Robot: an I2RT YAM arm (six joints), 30 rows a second.
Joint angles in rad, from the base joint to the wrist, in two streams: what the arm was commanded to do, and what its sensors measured. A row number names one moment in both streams.
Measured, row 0:
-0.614 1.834 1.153 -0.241 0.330 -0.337
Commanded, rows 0 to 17:
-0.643 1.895 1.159 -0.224 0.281 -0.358
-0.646 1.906 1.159 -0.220 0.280 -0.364
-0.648 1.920 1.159 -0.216 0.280 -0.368
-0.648 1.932 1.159 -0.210 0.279 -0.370
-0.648 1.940 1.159 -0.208 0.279 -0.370
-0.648 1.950 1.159 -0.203 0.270 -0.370
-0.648 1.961 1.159 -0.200 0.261 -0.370
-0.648 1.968 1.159 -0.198 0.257 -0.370
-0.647 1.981 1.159 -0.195 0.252 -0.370
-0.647 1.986 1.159 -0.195 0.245 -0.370
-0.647 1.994 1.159 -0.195 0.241 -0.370
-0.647 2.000 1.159 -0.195 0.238 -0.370
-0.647 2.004 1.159 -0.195 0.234 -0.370
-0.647 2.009 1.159 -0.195 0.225 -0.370
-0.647 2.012 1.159 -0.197 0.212 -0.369
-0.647 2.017 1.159 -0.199 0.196 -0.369
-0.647 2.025 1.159 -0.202 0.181 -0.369
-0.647 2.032 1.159 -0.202 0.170 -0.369
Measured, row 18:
-0.645 1.958 1.163 -0.191 0.275 -0.361
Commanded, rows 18 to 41:
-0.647 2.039 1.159 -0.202 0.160 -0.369
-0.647 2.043 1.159 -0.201 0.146 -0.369
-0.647 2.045 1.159 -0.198 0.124 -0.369
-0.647 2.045 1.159 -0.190 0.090 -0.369
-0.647 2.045 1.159 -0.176 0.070 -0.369
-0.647 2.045 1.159 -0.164 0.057 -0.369
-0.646 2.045 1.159 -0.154 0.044 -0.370
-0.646 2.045 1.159 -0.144 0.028 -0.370
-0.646 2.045 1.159 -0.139 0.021 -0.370
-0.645 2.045 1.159 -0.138 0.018 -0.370
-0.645 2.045 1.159 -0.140 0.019 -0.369
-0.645 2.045 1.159 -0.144 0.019 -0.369
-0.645 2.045 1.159 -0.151 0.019 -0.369
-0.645 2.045 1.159 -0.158 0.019 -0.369
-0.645 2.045 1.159 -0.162 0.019 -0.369
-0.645 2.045 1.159 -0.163 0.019 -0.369
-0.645 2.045 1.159 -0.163 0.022 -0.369
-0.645 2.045 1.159 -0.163 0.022 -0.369
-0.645 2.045 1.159 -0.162 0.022 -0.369
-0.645 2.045 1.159 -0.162 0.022 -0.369
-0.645 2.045 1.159 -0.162 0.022 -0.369
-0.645 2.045 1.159 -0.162 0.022 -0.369
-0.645 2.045 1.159 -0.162 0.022 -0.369
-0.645 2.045 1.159 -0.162 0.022 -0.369
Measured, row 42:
-0.650 1.988 1.177 -0.134 0.077 -0.364
